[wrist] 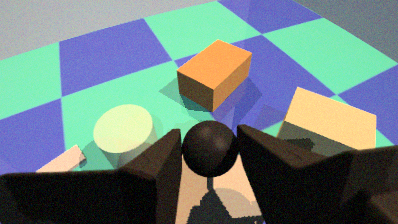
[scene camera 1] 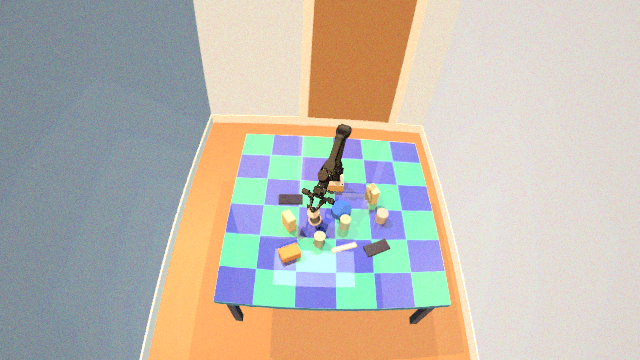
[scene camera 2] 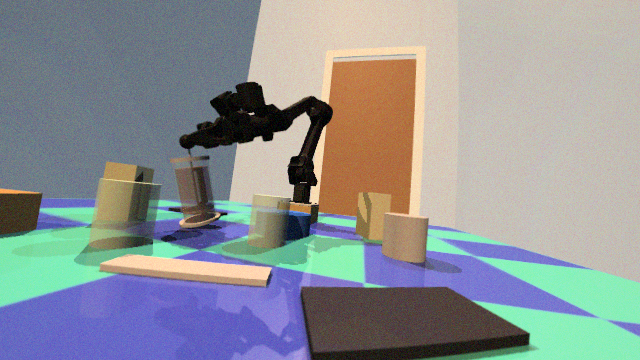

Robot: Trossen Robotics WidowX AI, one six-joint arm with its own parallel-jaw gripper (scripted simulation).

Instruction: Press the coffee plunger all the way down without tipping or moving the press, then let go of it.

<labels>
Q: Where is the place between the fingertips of my gripper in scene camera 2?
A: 183,139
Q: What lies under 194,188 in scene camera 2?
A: A coffee press.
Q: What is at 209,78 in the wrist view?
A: An orange box.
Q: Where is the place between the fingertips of my gripper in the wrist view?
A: At 208,135
</labels>
